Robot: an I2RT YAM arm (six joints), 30 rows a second.
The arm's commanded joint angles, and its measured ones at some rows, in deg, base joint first. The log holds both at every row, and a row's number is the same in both.
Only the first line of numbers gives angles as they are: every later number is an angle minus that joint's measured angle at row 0.
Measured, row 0:
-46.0 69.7 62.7 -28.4 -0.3 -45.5
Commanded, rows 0 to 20:
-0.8 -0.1 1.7 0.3 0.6 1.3
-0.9 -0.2 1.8 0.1 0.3 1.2
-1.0 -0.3 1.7 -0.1 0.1 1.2
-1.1 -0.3 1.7 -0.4 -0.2 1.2
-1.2 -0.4 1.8 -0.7 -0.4 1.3
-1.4 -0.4 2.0 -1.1 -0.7 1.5
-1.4 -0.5 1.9 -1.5 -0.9 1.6
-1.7 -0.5 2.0 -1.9 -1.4 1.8
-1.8 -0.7 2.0 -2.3 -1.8 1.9
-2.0 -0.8 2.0 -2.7 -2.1 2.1
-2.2 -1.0 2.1 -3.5 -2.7 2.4
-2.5 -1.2 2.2 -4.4 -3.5 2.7
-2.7 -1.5 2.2 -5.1 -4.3 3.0
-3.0 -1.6 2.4 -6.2 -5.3 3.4
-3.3 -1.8 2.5 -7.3 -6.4 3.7
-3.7 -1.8 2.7 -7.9 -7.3 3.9
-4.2 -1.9 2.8 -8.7 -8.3 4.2
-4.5 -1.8 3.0 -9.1 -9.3 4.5
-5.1 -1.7 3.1 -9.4 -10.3 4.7
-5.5 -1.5 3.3 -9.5 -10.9 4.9
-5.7 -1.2 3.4 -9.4 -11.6 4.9
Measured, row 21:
-4.5 -0.6 1.3 -6.8 -7.1 3.0
